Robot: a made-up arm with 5 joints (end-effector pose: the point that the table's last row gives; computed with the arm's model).
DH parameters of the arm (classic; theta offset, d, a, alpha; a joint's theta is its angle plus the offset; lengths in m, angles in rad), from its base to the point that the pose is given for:
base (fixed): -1.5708 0.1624 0 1.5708
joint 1: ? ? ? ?
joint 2: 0 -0.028 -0.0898 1.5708
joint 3: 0 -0.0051 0.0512 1.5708
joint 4: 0 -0.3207 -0.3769 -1.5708
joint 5: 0 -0.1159 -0.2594 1.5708
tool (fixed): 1.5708 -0.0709 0 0
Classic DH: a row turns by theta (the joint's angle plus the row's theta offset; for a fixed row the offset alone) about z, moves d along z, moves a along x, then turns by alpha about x.
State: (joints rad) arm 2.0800 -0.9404 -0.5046 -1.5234 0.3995
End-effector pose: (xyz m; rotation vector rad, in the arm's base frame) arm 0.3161 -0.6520 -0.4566 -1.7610 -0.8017 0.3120
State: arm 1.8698 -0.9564 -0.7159 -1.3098 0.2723
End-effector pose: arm 0.2690 -0.5929 -0.5318 -1.8191 -0.7059 0.4752
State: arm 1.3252 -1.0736 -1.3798 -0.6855 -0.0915
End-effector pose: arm 0.3108 -0.4152 -0.4447 -2.1136 -0.8289 1.0693
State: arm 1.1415 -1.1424 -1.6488 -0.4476 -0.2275
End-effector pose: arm 0.4007 -0.3173 -0.3156 -2.2792 -1.0467 1.2468
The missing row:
joint 1: 0 0.0281 -0.3269 1.5708
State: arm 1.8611 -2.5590 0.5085 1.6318 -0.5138
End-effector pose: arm 0.3545 -0.4598 0.4242 1.6482 1.8852 1.8051
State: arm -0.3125 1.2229 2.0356 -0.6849 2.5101
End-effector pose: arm 0.0842 0.2373 0.4936 -0.9362 1.0539 -0.0144
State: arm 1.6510 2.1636 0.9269 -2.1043 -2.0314
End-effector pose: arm 0.2410 -0.3157 0.3131 0.8040 0.3066 -1.7580
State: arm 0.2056 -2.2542 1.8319 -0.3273 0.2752
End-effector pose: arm -0.2753 0.3805 0.7854 0.6018 2.2371 0.7920
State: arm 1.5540 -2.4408 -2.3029 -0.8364 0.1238
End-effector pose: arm -0.0146 -0.0624 -0.7935 -0.3772 -1.0629 2.3730
